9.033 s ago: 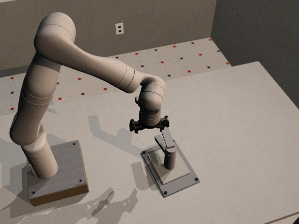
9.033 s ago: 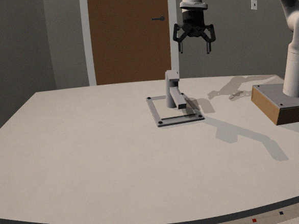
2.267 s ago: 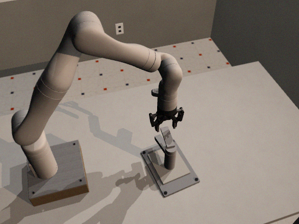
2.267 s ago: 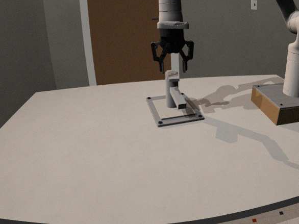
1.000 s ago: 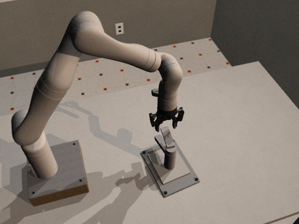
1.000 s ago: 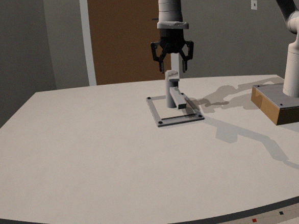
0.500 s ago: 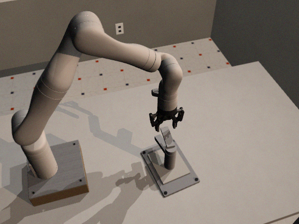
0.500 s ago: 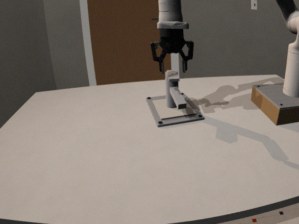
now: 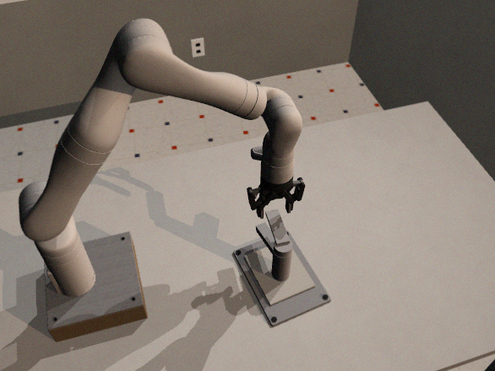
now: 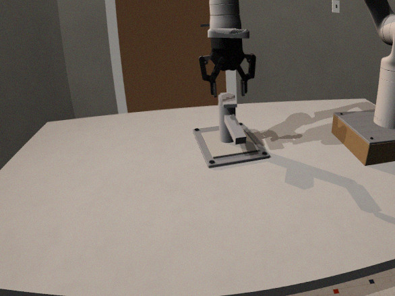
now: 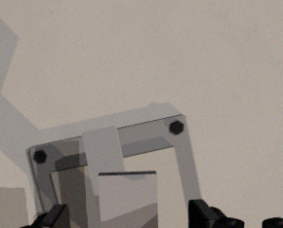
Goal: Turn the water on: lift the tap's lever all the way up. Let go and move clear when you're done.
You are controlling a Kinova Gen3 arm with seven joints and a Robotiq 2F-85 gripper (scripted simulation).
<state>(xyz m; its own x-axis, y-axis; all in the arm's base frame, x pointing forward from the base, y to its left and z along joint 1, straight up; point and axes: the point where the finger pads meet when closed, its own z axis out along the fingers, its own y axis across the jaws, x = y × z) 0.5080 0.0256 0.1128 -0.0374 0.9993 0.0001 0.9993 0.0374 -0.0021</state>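
Right now the flat lever is 30 mm to the right of my hand and 30 mm below it. Also, from my hand: grey tap 50 mm to the right, 90 mm below; plate frame 80 mm to the right, 180 mm below.
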